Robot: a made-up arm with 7 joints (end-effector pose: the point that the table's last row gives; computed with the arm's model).
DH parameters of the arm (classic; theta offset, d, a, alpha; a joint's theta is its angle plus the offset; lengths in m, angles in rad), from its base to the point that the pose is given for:
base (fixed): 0 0.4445 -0.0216 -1.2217
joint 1: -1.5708 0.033 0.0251 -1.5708
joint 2: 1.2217 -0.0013 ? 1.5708
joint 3: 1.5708 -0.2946 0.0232 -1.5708
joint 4: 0 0.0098 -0.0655 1.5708
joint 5: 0 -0.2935 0.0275 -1.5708
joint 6: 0 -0.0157 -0.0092 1.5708
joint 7: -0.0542 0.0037 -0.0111 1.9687
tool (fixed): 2.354 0.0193 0 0
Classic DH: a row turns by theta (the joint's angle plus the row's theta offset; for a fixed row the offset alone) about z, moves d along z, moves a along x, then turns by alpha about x.
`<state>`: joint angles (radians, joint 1 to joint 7).
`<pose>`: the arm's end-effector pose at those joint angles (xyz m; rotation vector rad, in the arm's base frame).
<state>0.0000 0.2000 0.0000 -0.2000 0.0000 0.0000 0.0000</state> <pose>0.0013 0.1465 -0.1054 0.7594 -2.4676 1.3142</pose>
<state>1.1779 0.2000 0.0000 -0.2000 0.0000 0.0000 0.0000</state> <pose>-0.5364 0.0341 0.2035 1.5083 -1.4538 0.6451</pose>
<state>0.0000 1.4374 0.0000 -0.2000 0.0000 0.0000 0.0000</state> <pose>0.0013 0.6156 0.4053 -0.8601 2.8899 0.3758</pose>
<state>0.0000 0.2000 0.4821 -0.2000 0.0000 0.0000 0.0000</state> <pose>0.0092 0.1601 -0.1026 -1.3254 2.3656 -1.4768</pose>
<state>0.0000 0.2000 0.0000 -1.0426 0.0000 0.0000 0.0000</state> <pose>0.2272 0.1262 -0.0053 0.0329 2.3638 -1.4193</pose>
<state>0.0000 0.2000 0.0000 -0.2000 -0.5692 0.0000 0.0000</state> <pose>-0.0170 0.1490 -0.1086 0.1432 -2.4252 0.9104</pose>
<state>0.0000 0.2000 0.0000 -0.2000 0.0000 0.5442 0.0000</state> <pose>0.0001 0.1442 -0.0940 1.0911 -2.0231 0.9787</pose>
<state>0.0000 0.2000 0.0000 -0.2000 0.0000 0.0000 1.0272</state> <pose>0.0214 0.1437 -0.1018 -1.6287 1.6591 -1.5902</pose>
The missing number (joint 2, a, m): -0.0285
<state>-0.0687 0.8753 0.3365 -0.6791 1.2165 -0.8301 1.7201</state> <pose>0.1627 0.5096 0.2396 0.1669 -0.4813 -1.3816</pose>
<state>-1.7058 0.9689 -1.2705 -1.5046 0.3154 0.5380 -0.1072</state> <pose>0.3912 -0.0189 0.5737 1.5458 2.1887 0.2463</pose>
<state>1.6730 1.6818 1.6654 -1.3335 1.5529 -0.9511 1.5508</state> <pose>0.2256 0.4489 0.6594 0.8971 0.3345 -1.8056</pose>
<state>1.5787 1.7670 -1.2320 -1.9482 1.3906 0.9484 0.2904</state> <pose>-0.2724 0.2352 0.4103 1.5957 -0.2165 0.1697</pose>
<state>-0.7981 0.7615 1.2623 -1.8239 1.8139 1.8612 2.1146</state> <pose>0.0831 0.4405 0.5956 0.7620 0.4316 2.7165</pose>
